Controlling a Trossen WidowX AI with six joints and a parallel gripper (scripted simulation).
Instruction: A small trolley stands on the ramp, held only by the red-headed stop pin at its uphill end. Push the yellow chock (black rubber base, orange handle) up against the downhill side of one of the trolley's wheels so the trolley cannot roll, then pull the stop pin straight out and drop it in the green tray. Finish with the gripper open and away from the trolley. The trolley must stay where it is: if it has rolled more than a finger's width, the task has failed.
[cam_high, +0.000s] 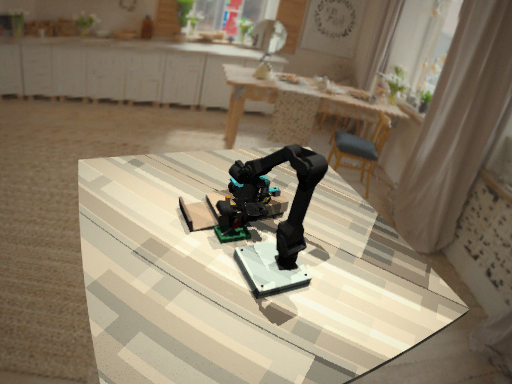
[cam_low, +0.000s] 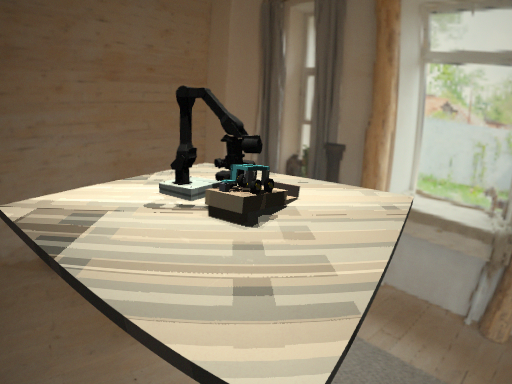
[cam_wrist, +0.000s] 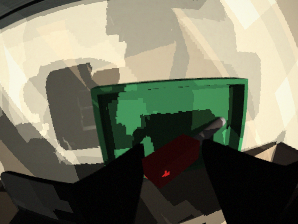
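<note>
Right now my gripper tip is 10 mm to the right of the red-headed stop pin. From my gripper tip the other things lie so: brown ramp: 130 mm ahead, 70 mm to the right, 20 mm above; then yellow chock: 60 mm ahead, 50 mm above; then green tray: 40 mm below, 10 mm to the left, 10 mm behind.
</note>
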